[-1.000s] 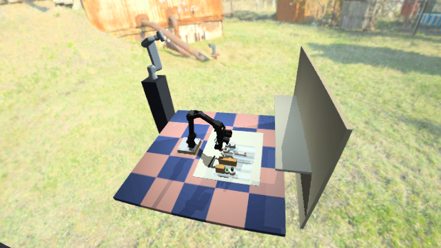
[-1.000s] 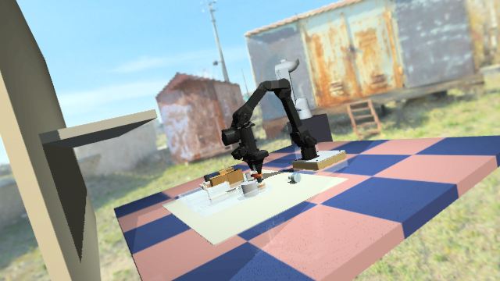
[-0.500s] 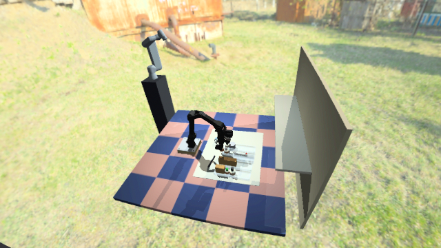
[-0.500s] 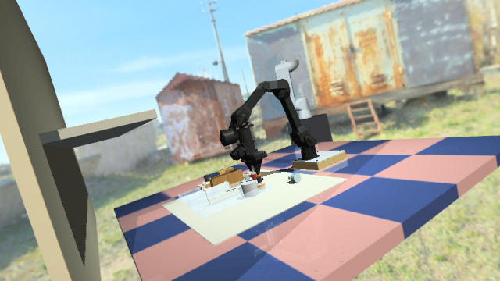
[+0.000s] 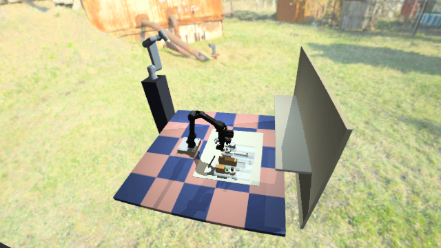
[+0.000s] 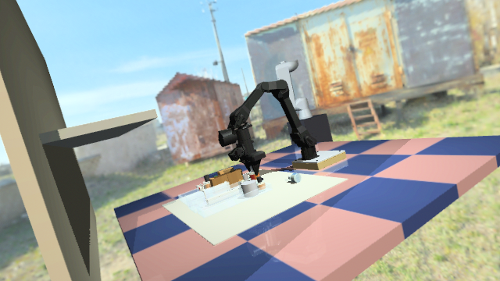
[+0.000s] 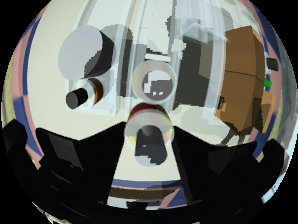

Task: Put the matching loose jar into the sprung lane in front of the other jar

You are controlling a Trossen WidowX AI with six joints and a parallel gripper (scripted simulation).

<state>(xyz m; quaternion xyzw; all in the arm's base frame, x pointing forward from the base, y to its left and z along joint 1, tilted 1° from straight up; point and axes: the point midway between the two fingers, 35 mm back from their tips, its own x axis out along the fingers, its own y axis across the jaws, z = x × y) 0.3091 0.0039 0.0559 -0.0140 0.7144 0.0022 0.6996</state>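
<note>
The clear lane tray lies 170 mm ahead of my gripper tip, 40 mm below it and 20 mm to the right of it. Also, from my gripper tip: thin black stick: 130 mm to the right, 70 mm behind, 50 mm below; then shelf wall: 640 mm ahead, 340 mm above, 60 mm to the left.
</note>
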